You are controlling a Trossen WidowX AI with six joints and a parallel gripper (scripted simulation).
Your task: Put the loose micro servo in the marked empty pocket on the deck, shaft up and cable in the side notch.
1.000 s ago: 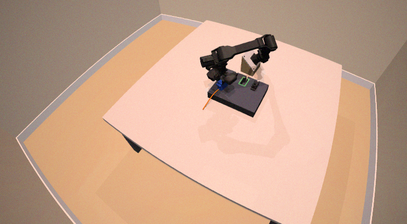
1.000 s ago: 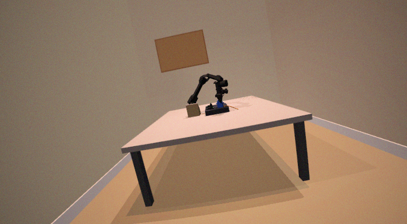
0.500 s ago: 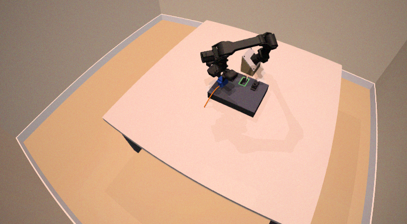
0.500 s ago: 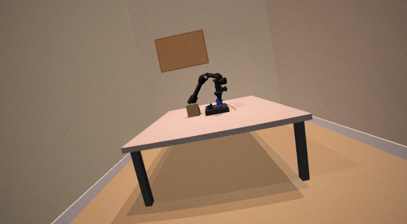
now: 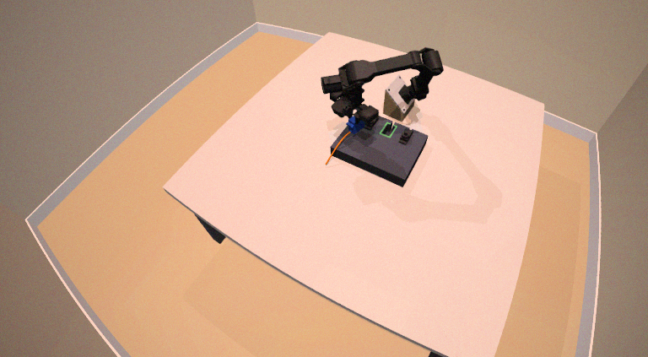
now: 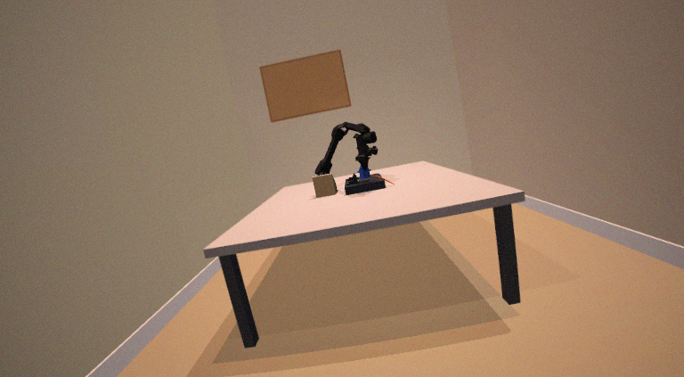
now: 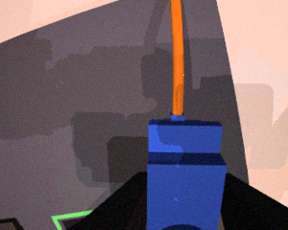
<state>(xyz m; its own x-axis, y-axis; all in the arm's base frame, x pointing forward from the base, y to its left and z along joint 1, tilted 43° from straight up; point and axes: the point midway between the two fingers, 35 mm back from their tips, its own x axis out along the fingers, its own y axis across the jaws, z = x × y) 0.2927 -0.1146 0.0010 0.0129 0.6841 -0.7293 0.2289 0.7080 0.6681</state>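
The dark deck lies 10 mm ahead of my gripper tip, 100 mm to the left of it and 100 mm below it.
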